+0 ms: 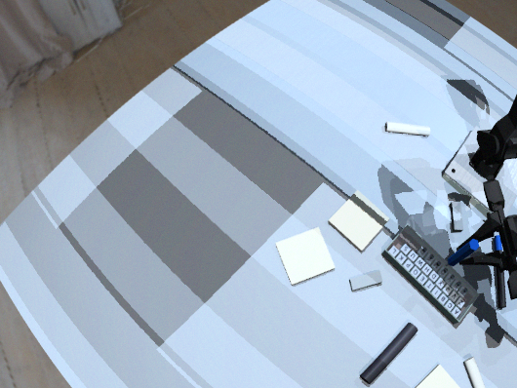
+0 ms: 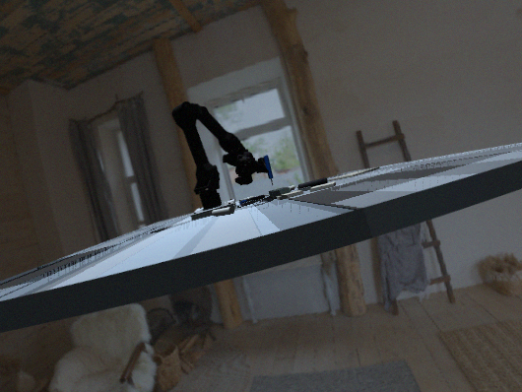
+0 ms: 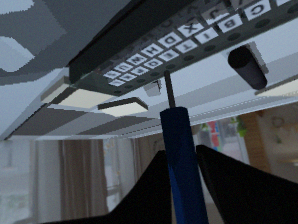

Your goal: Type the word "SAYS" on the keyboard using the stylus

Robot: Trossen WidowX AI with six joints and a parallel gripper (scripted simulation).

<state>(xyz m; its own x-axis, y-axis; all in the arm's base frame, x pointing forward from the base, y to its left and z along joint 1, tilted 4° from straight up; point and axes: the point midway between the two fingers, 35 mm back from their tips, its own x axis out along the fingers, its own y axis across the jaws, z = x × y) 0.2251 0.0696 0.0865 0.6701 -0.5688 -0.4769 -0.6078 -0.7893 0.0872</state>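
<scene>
The grey eraser is 100 mm below my gripper tip, 100 mm ahead of it and 90 mm to the right of it. Round my gripper tip: stylus tip: 50 mm below; dark cylinder: 160 mm ahead, 90 mm below, 30 mm to the left; stylus: 10 mm below.
</scene>
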